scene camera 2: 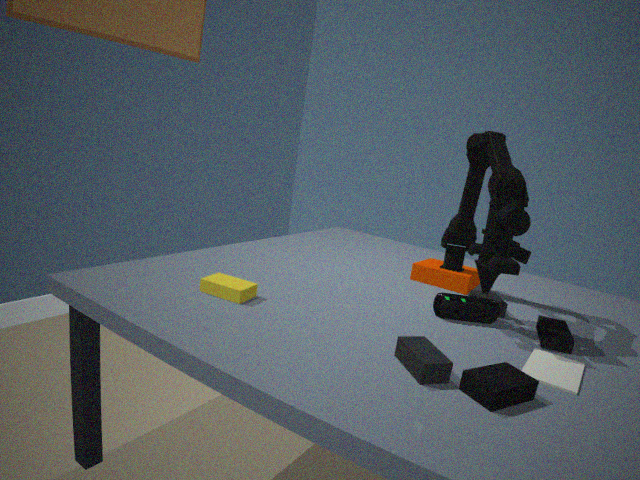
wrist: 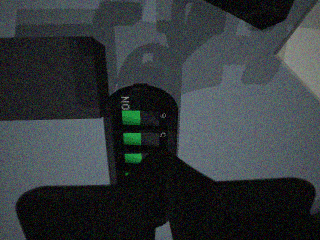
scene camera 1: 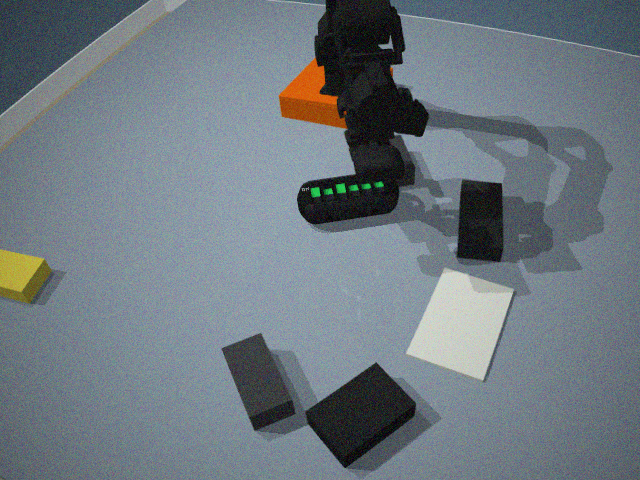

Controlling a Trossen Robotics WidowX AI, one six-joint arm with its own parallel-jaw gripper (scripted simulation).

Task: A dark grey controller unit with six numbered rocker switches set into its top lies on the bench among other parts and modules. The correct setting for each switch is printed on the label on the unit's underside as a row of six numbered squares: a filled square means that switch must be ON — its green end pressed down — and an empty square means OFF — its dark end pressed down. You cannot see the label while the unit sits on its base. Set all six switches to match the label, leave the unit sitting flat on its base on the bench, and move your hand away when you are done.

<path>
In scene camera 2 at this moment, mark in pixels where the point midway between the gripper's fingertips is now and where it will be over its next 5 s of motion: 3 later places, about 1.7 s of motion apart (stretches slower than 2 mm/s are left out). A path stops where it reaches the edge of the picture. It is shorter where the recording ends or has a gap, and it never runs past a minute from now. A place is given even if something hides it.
My gripper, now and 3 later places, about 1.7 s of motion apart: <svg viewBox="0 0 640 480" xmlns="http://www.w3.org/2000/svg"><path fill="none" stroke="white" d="M484 293L481 305L458 296L459 291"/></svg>
</path>
